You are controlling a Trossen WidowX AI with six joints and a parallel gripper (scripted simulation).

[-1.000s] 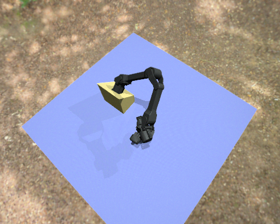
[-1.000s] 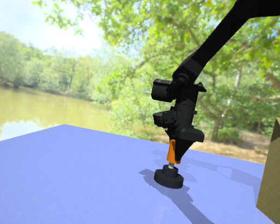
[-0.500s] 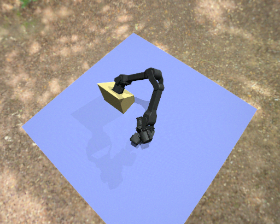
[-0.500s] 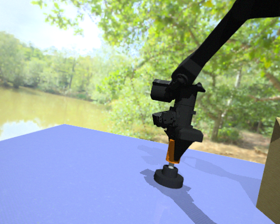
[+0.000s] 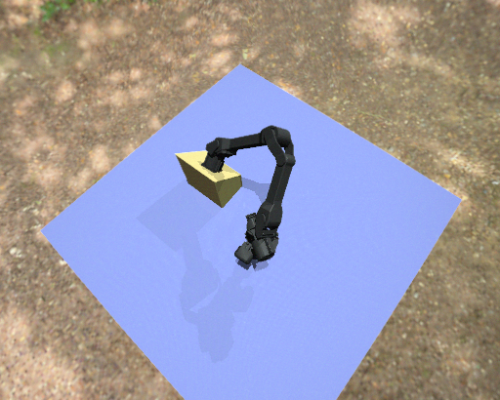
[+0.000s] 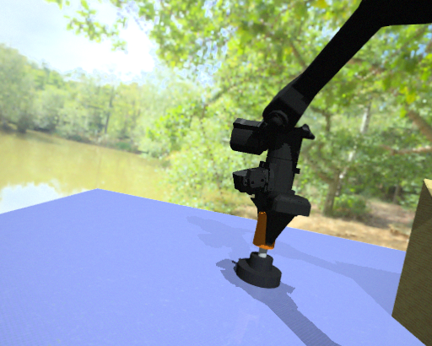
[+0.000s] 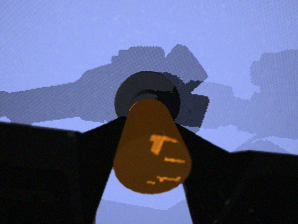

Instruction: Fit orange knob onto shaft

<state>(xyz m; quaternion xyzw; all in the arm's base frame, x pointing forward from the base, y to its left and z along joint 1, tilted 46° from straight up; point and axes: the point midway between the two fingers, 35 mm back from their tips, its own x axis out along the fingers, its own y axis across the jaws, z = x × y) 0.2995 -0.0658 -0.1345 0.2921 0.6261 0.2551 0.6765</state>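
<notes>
Right now the orange knob is 30 mm above my gripper tip. From my gripper tip the other things lie so: round pedestal 40 mm below.
</notes>
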